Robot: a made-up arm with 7 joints. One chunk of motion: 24 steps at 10 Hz.
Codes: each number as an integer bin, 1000 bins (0 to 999) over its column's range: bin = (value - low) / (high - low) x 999, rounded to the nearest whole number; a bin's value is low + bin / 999 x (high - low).
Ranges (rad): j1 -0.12..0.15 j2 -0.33..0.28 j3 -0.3..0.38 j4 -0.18..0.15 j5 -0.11..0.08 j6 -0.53..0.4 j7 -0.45..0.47
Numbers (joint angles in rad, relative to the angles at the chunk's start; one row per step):
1: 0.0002 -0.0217 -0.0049 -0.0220 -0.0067 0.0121 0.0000
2: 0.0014 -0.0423 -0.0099 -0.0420 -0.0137 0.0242 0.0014
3: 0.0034 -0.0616 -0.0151 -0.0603 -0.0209 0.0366 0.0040
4: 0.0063 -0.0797 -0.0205 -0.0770 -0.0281 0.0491 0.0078
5: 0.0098 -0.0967 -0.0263 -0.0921 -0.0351 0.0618 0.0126
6: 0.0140 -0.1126 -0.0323 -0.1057 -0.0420 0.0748 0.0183
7: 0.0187 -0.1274 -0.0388 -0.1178 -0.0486 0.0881 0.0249
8: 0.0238 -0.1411 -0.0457 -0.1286 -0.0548 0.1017 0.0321
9: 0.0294 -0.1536 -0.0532 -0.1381 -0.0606 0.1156 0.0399
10: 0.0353 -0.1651 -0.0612 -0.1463 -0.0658 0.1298 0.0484
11: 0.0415 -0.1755 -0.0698 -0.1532 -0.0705 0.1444 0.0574
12: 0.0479 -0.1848 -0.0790 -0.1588 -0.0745 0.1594 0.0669
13: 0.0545 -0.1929 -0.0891 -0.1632 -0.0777 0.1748 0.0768
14: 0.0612 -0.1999 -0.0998 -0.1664 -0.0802 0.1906 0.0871
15: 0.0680 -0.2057 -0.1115 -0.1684 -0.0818 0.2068 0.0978
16: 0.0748 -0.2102 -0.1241 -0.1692 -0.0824 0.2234 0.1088
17: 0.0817 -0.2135 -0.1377 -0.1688 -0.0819 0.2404 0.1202
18: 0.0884 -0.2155 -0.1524 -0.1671 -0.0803 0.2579 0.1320
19: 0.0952 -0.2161 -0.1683 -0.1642 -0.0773 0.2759 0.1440
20: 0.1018 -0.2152 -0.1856 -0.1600 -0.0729 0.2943 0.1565
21: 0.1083 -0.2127 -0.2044 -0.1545 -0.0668 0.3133 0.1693
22: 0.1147 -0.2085 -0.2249 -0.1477 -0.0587 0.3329 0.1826
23: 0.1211 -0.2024 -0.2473 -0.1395 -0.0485 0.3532 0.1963
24: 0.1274 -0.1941 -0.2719 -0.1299 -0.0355 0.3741 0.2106
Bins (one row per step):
1: 445 505 434 478 543 582 489
2: 449 471 426 418 506 595 490
3: 457 440 419 362 468 609 493
4: 467 410 411 312 431 622 497
5: 480 382 402 266 394 636 502
6: 496 356 393 225 358 650 509
7: 513 332 384 188 323 664 516
8: 532 309 374 156 290 679 523
9: 553 289 363 127 260 693 532
10: 575 270 351 102 232 709 541
11: 598 253 338 81 208 724 551
12: 621 238 325 64 187 741 561
13: 646 225 310 51 170 757 572
14: 670 213 294 41 157 774 583
15: 696 204 277 35 148 791 595
16: 721 196 258 33 145 809 607
17: 746 191 238 34 148 828 619
18: 771 188 217 39 156 846 632
19: 796 187 193 48 172 866 645
20: 821 188 168 61 195 885 659
21: 845 192 140 77 227 906 672
22: 868 199 110 98 270 927 687
23: 892 209 77 123 323 949 702
24: 915 223 41 152 392 971 717

